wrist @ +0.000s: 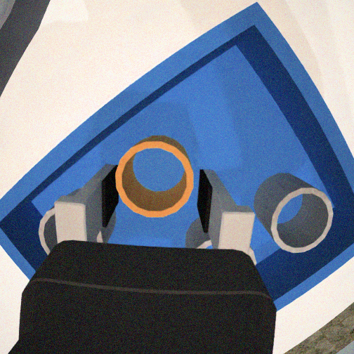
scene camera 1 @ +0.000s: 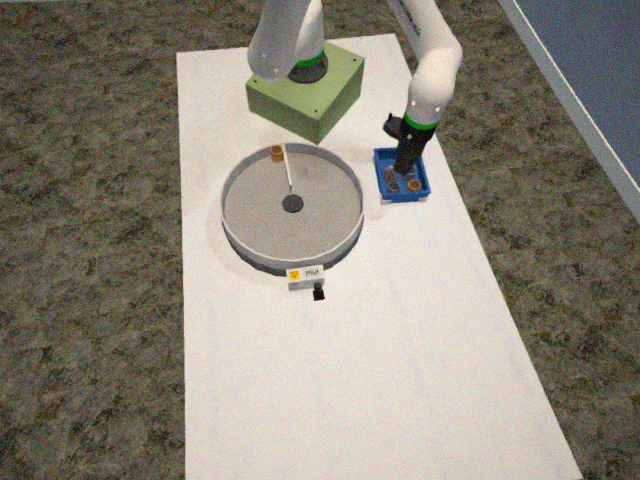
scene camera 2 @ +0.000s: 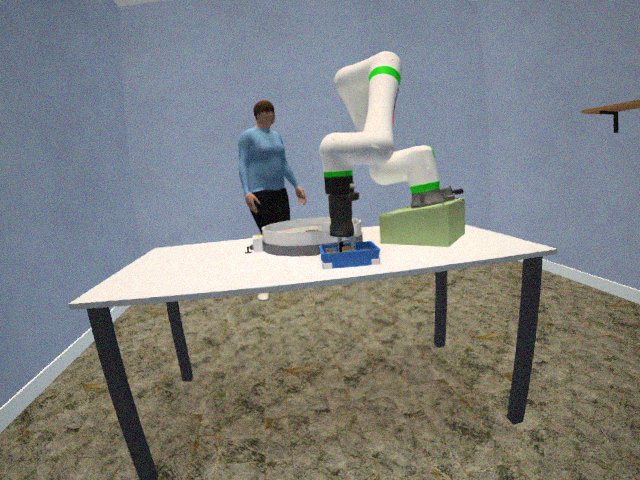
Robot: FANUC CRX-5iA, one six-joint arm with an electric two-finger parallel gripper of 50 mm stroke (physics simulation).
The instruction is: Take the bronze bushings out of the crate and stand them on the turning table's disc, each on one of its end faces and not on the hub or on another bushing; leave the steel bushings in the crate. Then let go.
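Places are measured from the arm's base along level axes (x ahead, y left, z up), in millimetres.
Pixels of known places: gripper, fingertip midpoint: (scene camera 1: pixel 392 175); arm's base at its link origin: (scene camera 1: pixel 306 66) (scene camera 2: pixel 428 205).
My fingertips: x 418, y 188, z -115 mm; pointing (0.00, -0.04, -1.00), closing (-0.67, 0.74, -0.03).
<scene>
Ahead of a thing's pixels: the offset from my fingertips to its top centre. "pt": to the spot under its first point.
My gripper (scene camera 1: pixel 398 174) (scene camera 2: pixel 346 246) (wrist: pixel 158 185) is open and points down into the blue crate @[dz +24, dx +2, dy +25 mm] (scene camera 1: pixel 404 197) (scene camera 2: pixel 351 259) (wrist: pixel 295 60). Its fingers stand on either side of an upright bronze bushing (wrist: pixel 150 205) (scene camera 1: pixel 389 175), with nothing gripped. A second bronze bushing @[dz +17, dx +62, dy +49 mm] (scene camera 1: pixel 414 187) stands in the crate; my gripper's body hides it in the wrist view. Steel bushings @[dz +17, dx +53, dy -15 mm] (wrist: pixel 266 205) (scene camera 1: pixel 393 187) stand around them, two partly hidden by my fingers in the wrist view. Another bronze bushing @[dz +65, dx -127, dy -348 mm] (scene camera 1: pixel 277 156) stands upright on the turning table's disc @[dz +35, dx +59, dy -336 mm] (scene camera 1: pixel 268 227), near the rim.
The disc has a raised grey rim @[pt dz +63, dx +149, dy -525 mm] (scene camera 1: pixel 231 235), a dark central hub @[dz +35, dx +59, dy -336 mm] (scene camera 1: pixel 293 203) and a thin white bar @[pt dz +63, dx -41, dy -331 mm] (scene camera 1: pixel 287 170) beside the placed bushing. The green base block (scene camera 1: pixel 305 98) (scene camera 2: pixel 421 225) stands behind. A white control box @[pt dz +33, dx +303, dy -353 mm] (scene camera 1: pixel 305 277) sits in front. A person (scene camera 2: pixel 264 155) stands beyond the table.
</scene>
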